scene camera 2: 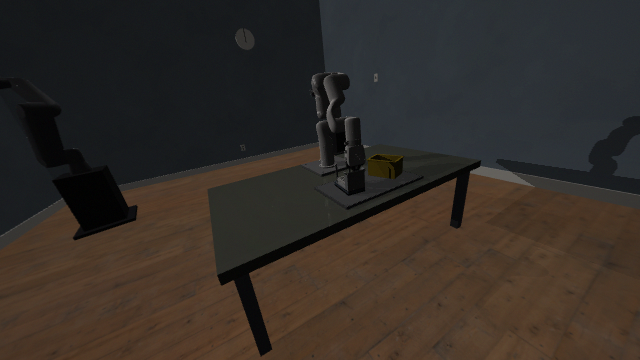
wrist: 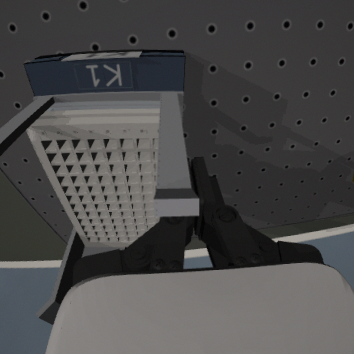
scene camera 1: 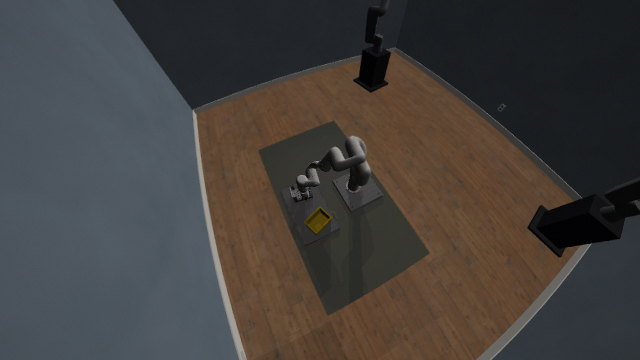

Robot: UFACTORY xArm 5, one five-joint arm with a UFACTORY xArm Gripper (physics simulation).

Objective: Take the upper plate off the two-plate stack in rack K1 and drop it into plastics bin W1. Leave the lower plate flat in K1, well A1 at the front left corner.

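Frame: origin at the arm's base, x right, y ahead, z up, level; millimetres.
Where they show: arm's base, origin of the base link: (scene camera 2: 328,165) (scene camera 1: 353,186).
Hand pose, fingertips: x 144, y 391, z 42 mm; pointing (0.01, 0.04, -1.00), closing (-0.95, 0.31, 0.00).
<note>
Things, the pixels of their top centre, and the offset from my fingertips. Level surfaces: height alone.
- Rack K1, middle of its top: (wrist: 91,301) (scene camera 2: 348,166) (scene camera 1: 300,188) dy -1, dx +53, dz +73 mm
- pale gridded plate, middle of its top: (wrist: 116,203) (scene camera 1: 300,192) dy +5, dx +55, dz +5 mm
- yellow bin, middle of its top: (scene camera 2: 385,157) (scene camera 1: 318,219) dy +28, dx -226, dz +53 mm
- dark table, its level: dz -60 mm
Rack K1 (wrist: 105,77) has a dark blue label face and grey corner uprights. It stands on the perforated board and also shows in scene camera 2 (scene camera 2: 356,181). A pale gridded plate (wrist: 112,180) (scene camera 1: 295,195) lies inside its uprights. Pale edges show below its top near the label, but I cannot tell the two plates apart. My gripper (wrist: 188,174) is shut and empty. Its fingers point down beside the rack's right side in the wrist view, and a grey upright partly hides one finger. The yellow bin (scene camera 1: 318,220) (scene camera 2: 385,166) stands beside the rack; its label is unreadable.
The perforated board (wrist: 280,45) (scene camera 1: 306,239) carries the rack and bin and lies on the dark table (scene camera 1: 380,250) (scene camera 2: 270,205). The arm's base plate (scene camera 1: 367,197) is behind them. Two black pedestals (scene camera 1: 374,67) (scene camera 1: 575,225) with other arms stand on the floor.
</note>
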